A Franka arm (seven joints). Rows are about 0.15 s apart.
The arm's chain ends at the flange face. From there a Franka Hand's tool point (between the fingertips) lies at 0.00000 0.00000 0.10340 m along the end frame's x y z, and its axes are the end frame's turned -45 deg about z.
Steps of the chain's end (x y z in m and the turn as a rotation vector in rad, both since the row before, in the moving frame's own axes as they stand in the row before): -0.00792 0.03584 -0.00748 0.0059 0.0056 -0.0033; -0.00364 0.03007 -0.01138 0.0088 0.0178 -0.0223; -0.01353 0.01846 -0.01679 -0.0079 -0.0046 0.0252; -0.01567 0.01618 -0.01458 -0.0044 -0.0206 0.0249; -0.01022 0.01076 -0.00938 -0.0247 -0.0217 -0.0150; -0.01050 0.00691 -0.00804 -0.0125 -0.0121 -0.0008; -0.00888 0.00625 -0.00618 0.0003 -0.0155 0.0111
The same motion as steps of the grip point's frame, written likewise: -0.03010 0.01972 -0.00748 0.0002 0.0081 -0.0033; -0.02188 0.01933 -0.01140 -0.0064 0.0188 -0.0223; -0.02354 0.00372 -0.01679 -0.0023 -0.0088 0.0252; -0.02433 -0.00085 -0.01460 0.0115 -0.0177 0.0249; -0.01823 0.00063 -0.00944 -0.0021 -0.0328 -0.0150; -0.01411 -0.00251 -0.00806 -0.0003 -0.0174 -0.0008; -0.01180 -0.00302 -0.00619 0.0112 -0.0107 0.0111
